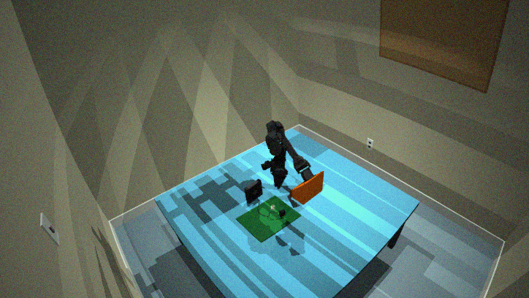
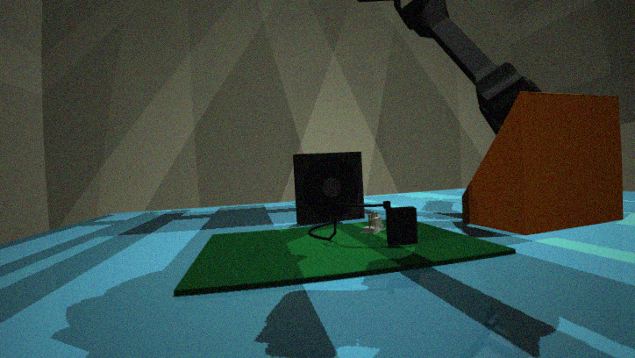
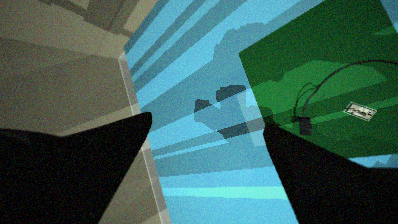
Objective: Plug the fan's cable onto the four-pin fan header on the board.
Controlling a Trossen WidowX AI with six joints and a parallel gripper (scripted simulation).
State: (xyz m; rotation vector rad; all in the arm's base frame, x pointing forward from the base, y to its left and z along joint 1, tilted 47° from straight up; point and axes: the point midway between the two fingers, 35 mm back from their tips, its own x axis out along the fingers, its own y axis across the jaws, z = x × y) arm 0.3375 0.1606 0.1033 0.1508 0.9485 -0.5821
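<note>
My gripper tip is now 270 mm above the black plug, 70 mm past it and 40 mm to the left of it. Round my gripper tip: fan header (300 mm below, 120 mm to the right, 80 mm behind); then black fan (260 mm to the right, 240 mm below, 70 mm behind); then green board (310 mm below, 90 mm to the right).
</note>
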